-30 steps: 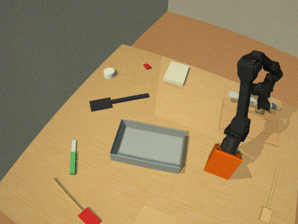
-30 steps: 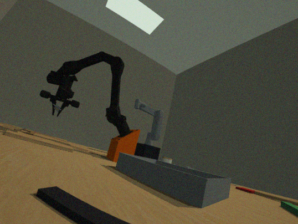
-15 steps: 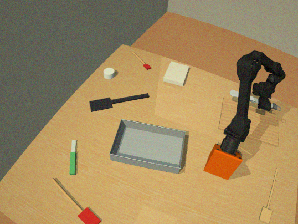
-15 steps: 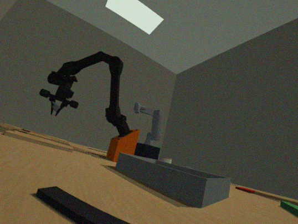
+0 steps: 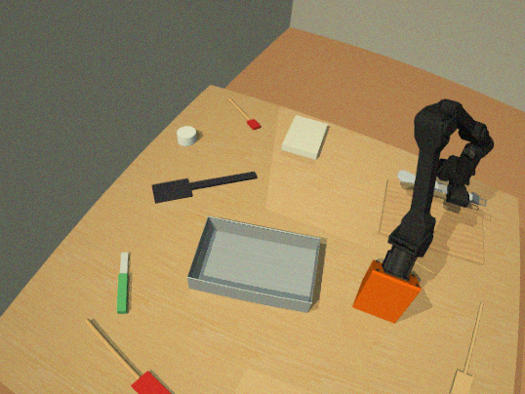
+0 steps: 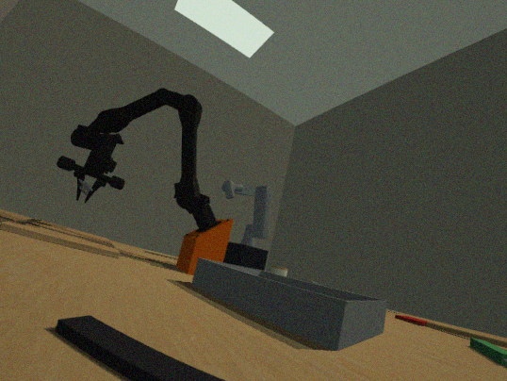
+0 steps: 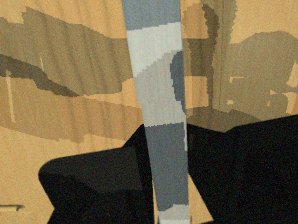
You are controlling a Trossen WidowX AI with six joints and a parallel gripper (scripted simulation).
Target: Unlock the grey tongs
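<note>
Right now the wooden board is 100 mm below my gripper tip. The rest, counted from my gripper tip: grey roasting tin: 470 mm ahead, 370 mm to the left, 80 mm below; black spatula: 730 mm ahead, 160 mm to the left, 100 mm below; white block: 500 mm ahead, 190 mm to the right, 90 mm below.
</note>
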